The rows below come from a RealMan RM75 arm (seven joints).
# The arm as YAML. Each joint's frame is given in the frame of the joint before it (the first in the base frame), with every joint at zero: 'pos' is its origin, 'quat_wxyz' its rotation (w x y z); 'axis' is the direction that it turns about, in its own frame. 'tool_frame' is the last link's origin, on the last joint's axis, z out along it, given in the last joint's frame.
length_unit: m
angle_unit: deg
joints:
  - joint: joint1
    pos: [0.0, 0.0, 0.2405]
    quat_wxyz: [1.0, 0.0, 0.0, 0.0]
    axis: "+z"
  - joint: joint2
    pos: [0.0, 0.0, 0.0]
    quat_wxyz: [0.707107, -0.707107, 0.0, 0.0]
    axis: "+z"
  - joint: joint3
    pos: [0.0, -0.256, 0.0]
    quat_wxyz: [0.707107, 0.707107, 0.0, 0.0]
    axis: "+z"
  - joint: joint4
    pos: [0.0, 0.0, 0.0]
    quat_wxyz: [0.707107, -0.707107, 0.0, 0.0]
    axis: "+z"
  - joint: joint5
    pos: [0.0, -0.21, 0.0]
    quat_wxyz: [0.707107, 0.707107, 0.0, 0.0]
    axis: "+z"
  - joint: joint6
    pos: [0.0, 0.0, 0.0]
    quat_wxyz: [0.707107, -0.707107, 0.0, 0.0]
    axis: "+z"
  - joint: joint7
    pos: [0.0, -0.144, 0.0]
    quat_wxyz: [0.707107, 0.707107, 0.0, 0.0]
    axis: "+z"
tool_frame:
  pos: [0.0, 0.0, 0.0]
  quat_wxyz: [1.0, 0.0, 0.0, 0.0]
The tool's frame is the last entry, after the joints.
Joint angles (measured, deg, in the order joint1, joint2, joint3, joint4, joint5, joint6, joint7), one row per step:
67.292, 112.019, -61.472, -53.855, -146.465, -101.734, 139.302
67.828, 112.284, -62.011, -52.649, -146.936, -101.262, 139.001
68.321, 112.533, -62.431, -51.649, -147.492, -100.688, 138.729
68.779, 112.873, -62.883, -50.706, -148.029, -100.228, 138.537
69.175, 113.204, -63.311, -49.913, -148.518, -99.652, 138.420
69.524, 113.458, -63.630, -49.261, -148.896, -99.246, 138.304
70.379, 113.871, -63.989, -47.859, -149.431, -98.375, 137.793
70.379, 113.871, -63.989, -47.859, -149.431, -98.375, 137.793
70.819, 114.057, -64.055, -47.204, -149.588, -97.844, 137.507
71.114, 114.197, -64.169, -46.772, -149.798, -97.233, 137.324
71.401, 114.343, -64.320, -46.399, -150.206, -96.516, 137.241
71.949, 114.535, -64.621, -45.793, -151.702, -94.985, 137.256
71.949, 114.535, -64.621, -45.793, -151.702, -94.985, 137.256
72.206, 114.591, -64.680, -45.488, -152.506, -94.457, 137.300
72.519, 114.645, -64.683, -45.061, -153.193, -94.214, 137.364
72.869, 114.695, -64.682, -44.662, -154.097, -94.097, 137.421
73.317, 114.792, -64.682, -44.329, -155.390, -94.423, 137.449
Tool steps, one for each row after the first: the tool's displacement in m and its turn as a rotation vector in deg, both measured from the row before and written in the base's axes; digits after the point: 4 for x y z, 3 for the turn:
0.0002, 0.0000, -0.0049, -0.634, -0.813, 0.150
0.0000, 0.0004, -0.0041, -0.327, -0.749, 0.246
0.0001, -0.0002, -0.0046, -0.464, -0.763, 0.168
-0.0001, 0.0000, -0.0042, -0.252, -0.649, 0.215
-0.0002, -0.0001, -0.0033, -0.253, -0.520, 0.189
-0.0017, 0.0004, -0.0059, -0.531, -0.659, 0.650
0.0000, 0.0000, 0.0000, 0.000, 0.000, 0.000
-0.0014, 0.0005, -0.0027, -0.161, -0.106, 0.406
-0.0009, 0.0009, -0.0019, 0.118, -0.139, 0.406
-0.0007, 0.0013, -0.0017, 0.339, -0.302, 0.420
-0.0003, 0.0039, -0.0017, 1.256, -1.194, 0.843
0.0000, 0.0000, 0.0000, 0.000, 0.000, 0.000
0.0003, 0.0016, -0.0003, 0.529, -0.662, 0.245
0.0003, 0.0008, -0.0005, 0.213, -0.630, 0.033
0.0004, 0.0008, -0.0001, 0.210, -0.868, 0.048
0.0005, 0.0001, 0.0003, -0.018, -1.355, 0.022

